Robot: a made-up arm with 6 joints. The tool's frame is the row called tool. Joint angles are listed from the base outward.
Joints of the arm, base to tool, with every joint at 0 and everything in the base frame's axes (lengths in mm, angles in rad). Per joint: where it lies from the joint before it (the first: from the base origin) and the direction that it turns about. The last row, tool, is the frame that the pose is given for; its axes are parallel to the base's.
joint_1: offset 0 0 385 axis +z
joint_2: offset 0 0 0 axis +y
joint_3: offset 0 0 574 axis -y
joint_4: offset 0 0 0 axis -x
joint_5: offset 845 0 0 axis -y
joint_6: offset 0 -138 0 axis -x
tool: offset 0 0 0
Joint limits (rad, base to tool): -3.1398..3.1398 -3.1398..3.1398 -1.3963..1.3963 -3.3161..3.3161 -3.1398..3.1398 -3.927..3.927
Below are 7 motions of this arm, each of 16 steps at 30 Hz.
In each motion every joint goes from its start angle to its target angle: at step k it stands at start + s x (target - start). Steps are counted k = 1, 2, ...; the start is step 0. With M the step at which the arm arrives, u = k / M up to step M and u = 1 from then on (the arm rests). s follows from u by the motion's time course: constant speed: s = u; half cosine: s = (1 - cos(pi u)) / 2; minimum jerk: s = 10 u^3 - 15 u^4 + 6 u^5.
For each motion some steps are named. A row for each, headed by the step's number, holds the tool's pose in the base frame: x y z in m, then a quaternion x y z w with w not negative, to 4 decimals.
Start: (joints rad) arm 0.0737 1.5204 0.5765 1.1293 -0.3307 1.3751
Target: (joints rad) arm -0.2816 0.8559 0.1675 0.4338 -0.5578 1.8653
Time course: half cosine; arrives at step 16
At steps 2, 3, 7, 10, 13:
2: 1.1753 0.0085 -0.1779 -0.8320 0.2649 0.4487 0.1903
3: 1.1794 -0.0146 -0.1544 -0.8280 0.2763 0.4462 0.1975
7: 1.1767 -0.1730 0.0036 -0.7936 0.3472 0.4329 0.2495
10: 1.1311 -0.3080 0.1385 -0.7552 0.3971 0.4254 0.3016
13: 1.0711 -0.4010 0.2352 -0.7233 0.4247 0.4210 0.3453

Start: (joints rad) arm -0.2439 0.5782 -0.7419 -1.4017 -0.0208 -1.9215
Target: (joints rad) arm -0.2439 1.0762 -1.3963 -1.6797 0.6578 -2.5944
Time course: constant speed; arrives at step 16
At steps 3, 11, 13, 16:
3: 0.2382 -0.0759 -0.0149 -0.6926 0.2468 0.6551 0.1742
11: -0.0933 0.0264 0.0795 -0.4550 0.5038 0.7265 0.1063
13: -0.1573 0.0472 0.1366 -0.3992 0.5556 0.7266 0.0624
16: -0.2319 0.0732 0.2409 0.3241 -0.6187 -0.7153 0.0202

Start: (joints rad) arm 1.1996 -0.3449 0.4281 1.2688 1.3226 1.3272
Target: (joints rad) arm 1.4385 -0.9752 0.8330 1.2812 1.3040 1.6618
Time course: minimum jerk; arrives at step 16
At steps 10, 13, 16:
10: -0.0601 -0.5023 1.6345 -0.0650 -0.7204 -0.6786 0.1273
13: -0.0688 -0.7499 1.5272 -0.0246 -0.6121 -0.7783 0.1377
16: -0.0668 -0.8006 1.4972 -0.0166 -0.5866 -0.7974 0.1407

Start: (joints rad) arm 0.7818 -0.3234 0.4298 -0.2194 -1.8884 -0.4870
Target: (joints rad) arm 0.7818 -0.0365 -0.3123 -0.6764 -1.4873 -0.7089
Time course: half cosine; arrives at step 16
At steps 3, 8, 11, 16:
3: 0.4607 0.2694 1.4282 0.0088 0.6180 0.2807 0.7343
8: 0.6074 0.4278 1.0915 0.0550 0.7488 0.2367 0.6167
11: 0.6373 0.4695 0.8414 0.1015 0.8225 0.1760 0.5312
16: 0.6213 0.4651 0.6454 0.1439 0.8687 0.1085 0.4614

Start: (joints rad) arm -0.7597 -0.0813 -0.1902 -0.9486 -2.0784 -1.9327
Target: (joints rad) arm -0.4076 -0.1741 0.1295 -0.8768 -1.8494 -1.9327
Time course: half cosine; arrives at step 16
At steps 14, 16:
14: 0.6421 -0.3839 1.0887 0.7682 0.5223 -0.3479 0.1266
16: 0.6431 -0.3738 1.1017 0.7693 0.5218 -0.3425 0.1362

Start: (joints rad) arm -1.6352 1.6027 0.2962 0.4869 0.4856 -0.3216
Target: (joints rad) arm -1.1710 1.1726 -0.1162 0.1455 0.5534 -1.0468
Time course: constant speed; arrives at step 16
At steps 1, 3, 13, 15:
1: -0.1535 -0.8505 -0.4170 0.3116 0.2708 -0.5765 0.7051
3: -0.1065 -0.8540 -0.3870 0.3419 0.2395 -0.5807 0.6989
13: 0.1194 -0.8078 -0.2403 0.4971 0.0887 -0.5748 0.6439
15: 0.1598 -0.7867 -0.2123 0.5281 0.0606 -0.5688 0.6276

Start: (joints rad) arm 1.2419 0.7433 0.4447 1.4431 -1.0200 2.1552
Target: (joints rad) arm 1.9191 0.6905 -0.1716 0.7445 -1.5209 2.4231
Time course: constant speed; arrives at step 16
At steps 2, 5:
2: 0.3242 1.1790 0.6311 0.8861 0.1445 -0.1258 0.4220
5: 0.1860 1.1787 0.5432 0.8416 0.1593 -0.1781 0.4845

